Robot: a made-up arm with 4 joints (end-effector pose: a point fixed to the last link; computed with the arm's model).
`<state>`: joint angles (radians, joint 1 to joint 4).
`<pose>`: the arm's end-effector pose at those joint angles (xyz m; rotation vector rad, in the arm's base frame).
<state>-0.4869 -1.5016 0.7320 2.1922</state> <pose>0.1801 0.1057 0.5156 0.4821 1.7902 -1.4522</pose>
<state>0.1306 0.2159 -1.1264 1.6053</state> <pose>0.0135 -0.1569 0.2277 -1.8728 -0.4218 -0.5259</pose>
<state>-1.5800 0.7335 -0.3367 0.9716</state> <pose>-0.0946 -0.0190 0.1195 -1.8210 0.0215 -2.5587</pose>
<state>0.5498 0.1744 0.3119 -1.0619</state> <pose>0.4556 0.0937 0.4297 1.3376 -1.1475 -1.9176</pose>
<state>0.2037 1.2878 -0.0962 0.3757</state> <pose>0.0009 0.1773 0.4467 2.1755 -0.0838 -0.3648</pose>
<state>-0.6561 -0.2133 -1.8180 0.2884</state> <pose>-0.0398 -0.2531 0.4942 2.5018 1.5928 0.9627</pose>
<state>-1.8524 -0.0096 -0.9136 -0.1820</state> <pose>-0.2897 -0.0492 0.1433 2.1482 -0.0202 2.0598</pose>
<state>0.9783 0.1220 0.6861 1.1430</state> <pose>0.0414 0.2148 0.3220 2.3867 -1.3256 0.2797</pose>
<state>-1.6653 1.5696 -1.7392 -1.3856</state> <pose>0.1103 0.2890 0.1982 0.6344 -0.7151 -0.7223</pose>
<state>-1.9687 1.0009 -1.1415 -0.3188</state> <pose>-0.2357 0.2051 0.2582 1.8532 -0.6945 0.8952</pose>
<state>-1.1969 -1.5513 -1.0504 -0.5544</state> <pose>-0.1545 -0.2566 0.1310 -1.7322 -0.5525 -1.5778</pose>
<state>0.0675 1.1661 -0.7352 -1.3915</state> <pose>0.1922 0.3264 0.1908 0.5670 -0.1234 -1.1720</pose>
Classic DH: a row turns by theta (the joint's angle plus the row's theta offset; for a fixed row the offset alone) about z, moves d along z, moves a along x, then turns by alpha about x. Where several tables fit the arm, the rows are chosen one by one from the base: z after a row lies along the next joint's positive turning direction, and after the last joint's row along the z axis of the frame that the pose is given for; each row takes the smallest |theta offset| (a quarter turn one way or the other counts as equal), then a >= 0, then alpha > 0; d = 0 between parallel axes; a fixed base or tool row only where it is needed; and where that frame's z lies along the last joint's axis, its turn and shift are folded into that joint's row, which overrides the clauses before.
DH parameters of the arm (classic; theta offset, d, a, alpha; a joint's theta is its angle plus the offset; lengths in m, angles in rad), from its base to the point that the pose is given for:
base (fixed): 0 0.2624 0.0531 -1.5708
joint 1: -1.2354 -0.0204 0.0712 1.0987
joint 2: 1.4136 -0.0623 0.0688 -1.8683
joint 3: 1.0751 -0.0723 0.0167 -1.5708
joint 4: -0.1262 -0.0954 -0.207 1.7357
tool (fixed): 0.7603 -0.1902 0 0

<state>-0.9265 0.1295 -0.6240 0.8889</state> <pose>-0.1334 -0.0897 0.2323 -2.0813 -0.2794 -1.6718</pose>
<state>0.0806 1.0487 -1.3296 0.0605</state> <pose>0.2080 0.1060 0.5490 1.9794 0.9269 -1.1604</pose>
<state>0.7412 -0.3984 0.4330 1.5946</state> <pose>0.0503 0.1904 0.2539 -2.1623 1.6729 -1.2304</pose>
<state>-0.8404 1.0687 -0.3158 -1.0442</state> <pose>0.1377 0.3205 0.4479 1.6053 -1.1856 -0.5813</pose>
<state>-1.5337 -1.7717 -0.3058 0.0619</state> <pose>-0.0221 -0.1101 0.0256 -0.6195 -0.6827 -1.0880</pose>
